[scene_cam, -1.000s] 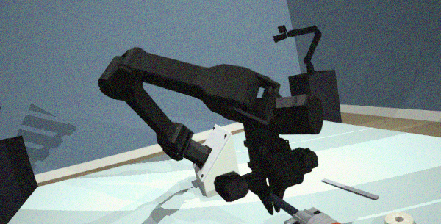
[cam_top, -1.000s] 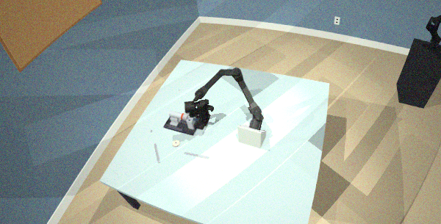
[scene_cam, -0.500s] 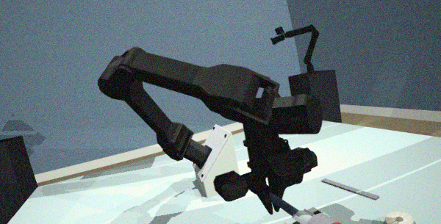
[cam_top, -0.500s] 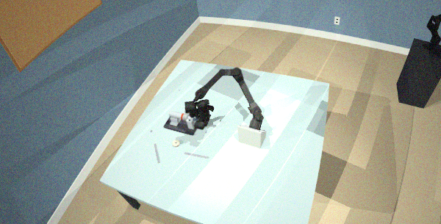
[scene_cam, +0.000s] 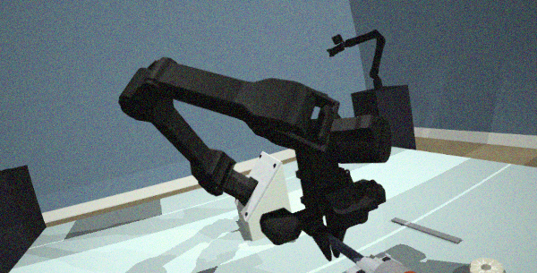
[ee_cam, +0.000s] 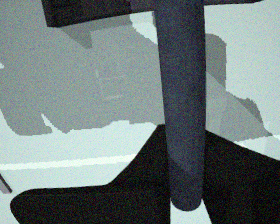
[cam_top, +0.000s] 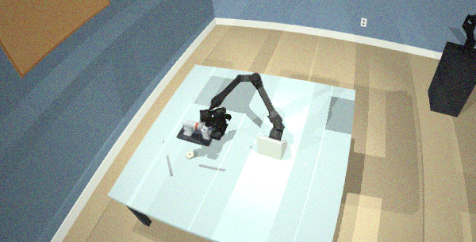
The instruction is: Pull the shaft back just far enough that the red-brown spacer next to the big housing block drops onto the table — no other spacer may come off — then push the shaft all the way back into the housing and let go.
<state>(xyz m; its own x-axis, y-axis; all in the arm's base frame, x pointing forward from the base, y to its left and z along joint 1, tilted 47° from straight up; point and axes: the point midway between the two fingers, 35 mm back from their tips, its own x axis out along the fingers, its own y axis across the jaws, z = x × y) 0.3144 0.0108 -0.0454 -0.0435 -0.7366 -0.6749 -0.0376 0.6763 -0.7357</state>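
Right now the shaft is 70 mm ahead of my gripper tip and 30 mm above it. From my gripper tip the other things lie so: fixture: 190 mm ahead, 10 mm to the left; then red-brown spacer: 160 mm ahead, 10 mm to the left, 30 mm above; then cream washer: 140 mm ahead, 180 mm to the left, 40 mm below.
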